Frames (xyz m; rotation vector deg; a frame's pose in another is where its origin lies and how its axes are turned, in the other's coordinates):
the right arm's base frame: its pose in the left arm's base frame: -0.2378 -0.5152 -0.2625 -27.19 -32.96 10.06
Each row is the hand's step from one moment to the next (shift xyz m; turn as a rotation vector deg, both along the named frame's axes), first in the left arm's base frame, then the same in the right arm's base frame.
Working: the left arm's base frame: its pose in the right arm's base frame: 0.4719 0.3202 0.2563 27.19 32.96 -10.06

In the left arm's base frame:
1: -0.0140 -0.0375 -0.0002 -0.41 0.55 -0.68
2: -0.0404 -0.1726 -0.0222 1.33 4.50 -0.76
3: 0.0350 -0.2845 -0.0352 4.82 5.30 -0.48
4: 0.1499 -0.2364 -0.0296 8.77 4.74 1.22
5: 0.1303 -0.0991 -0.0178 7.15 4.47 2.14
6: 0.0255 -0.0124 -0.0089 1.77 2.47 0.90
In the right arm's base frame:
1: -0.0225 -0.0324 -0.0066 -0.51 0.82 -0.06
2: -0.0940 -0.1398 -0.0595 2.04 4.28 0.41
3: -0.0701 -0.2340 -0.1540 5.29 4.74 -1.03
4: 0.0416 -0.1978 -0.1959 9.22 3.33 -2.21
5: 0.0707 -0.0823 -0.1239 8.24 2.70 -0.73
6: 0.0132 -0.0074 -0.0256 2.61 1.69 0.61

